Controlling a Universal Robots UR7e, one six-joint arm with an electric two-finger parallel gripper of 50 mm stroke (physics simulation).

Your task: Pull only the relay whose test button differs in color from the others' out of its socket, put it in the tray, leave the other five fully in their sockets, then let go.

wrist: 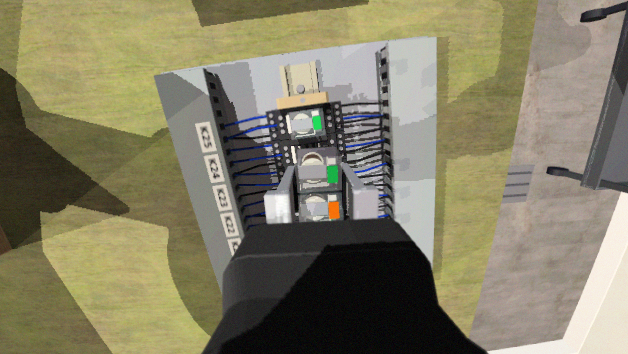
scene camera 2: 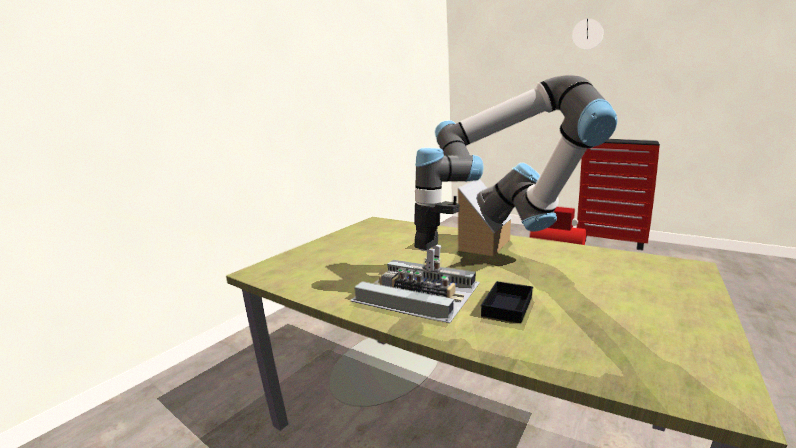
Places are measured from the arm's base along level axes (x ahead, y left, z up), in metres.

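Pixels of known places: gripper, fingertip midpoint: (wrist: 318,179) (scene camera 2: 432,268); arm's base at its link origin: (scene camera 2: 490,207).
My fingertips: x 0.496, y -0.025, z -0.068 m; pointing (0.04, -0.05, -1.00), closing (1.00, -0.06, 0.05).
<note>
For each thing: its top centre in the pictures, then the offset to it from my fingertips. "pt": a spot on its surface instead.
- relay with the orange test button, top centre: (wrist: 323,220) 0.001 m back, 0.016 m right, 0.035 m up
- neighbouring relay with a green button, top centre: (wrist: 320,175) (scene camera 2: 436,258) 0.000 m ahead, 0.012 m left, 0.032 m up
- green-button relay at its top centre: (wrist: 306,124) (scene camera 2: 445,276) 0.003 m back, 0.038 m left, 0.021 m down
- black tray at a spot on its surface: (scene camera 2: 502,312) pt 0.060 m ahead, 0.230 m left, 0.067 m down
My gripper (scene camera 2: 433,263) (wrist: 318,179) is shut just above the socket row. Between its fingers in the wrist view are the relay with the orange test button (wrist: 317,209) and a neighbouring relay with a green button (scene camera 2: 436,261) (wrist: 314,172). Both look raised above their sockets. Another green-button relay (scene camera 2: 445,281) (wrist: 301,124) sits in its socket beside the tan end stop. Several more green-button relays stand in the row at left in the scene view; the gripper body hides them in the wrist view. The black tray (scene camera 2: 502,312) stands right of the panel, with no relay visible in it.
Grey wiring ducts (scene camera 2: 403,299) (wrist: 416,135) run along both sides of the relay row, with blue and black wires to the sockets. Labels (wrist: 204,137) lie on one duct. A wooden block with a sloped top (scene camera 2: 475,238) stands behind the panel, near the arm's base.
</note>
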